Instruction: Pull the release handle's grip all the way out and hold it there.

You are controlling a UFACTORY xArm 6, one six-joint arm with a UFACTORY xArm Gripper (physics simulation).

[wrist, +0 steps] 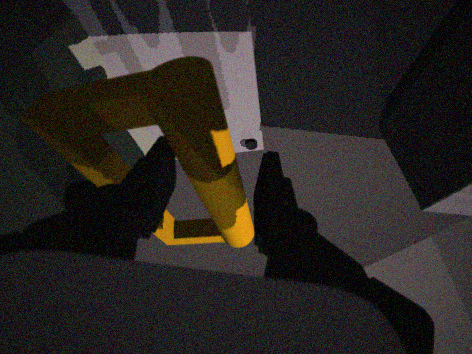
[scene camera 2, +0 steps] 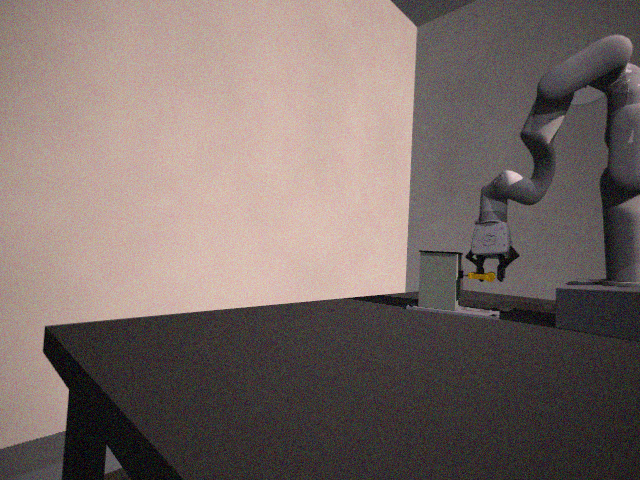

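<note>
The release handle's yellow grip [scene camera 2: 481,276] [wrist: 232,205] is a rectangular loop with a thick round outer bar. It stands out from the right side of the upright pale green housing [scene camera 2: 437,281], with a short dark gap between them in the scene view. My gripper [scene camera 2: 490,279] [wrist: 217,167] is partly open at the grip's height. In the wrist view the round bar lies between the two fingers; the left finger is at the loop's opening and the right finger is just outside the bar, with a narrow gap. The left finger hides part of the loop and the rod behind it.
The housing stands on a light base plate [scene camera 2: 485,313] [wrist: 242,90], which has a dark bolt hole near its corner in the wrist view. The arm's grey pedestal [scene camera 2: 594,310] is to the right. The dark table [scene camera 2: 310,387] extends toward the scene camera.
</note>
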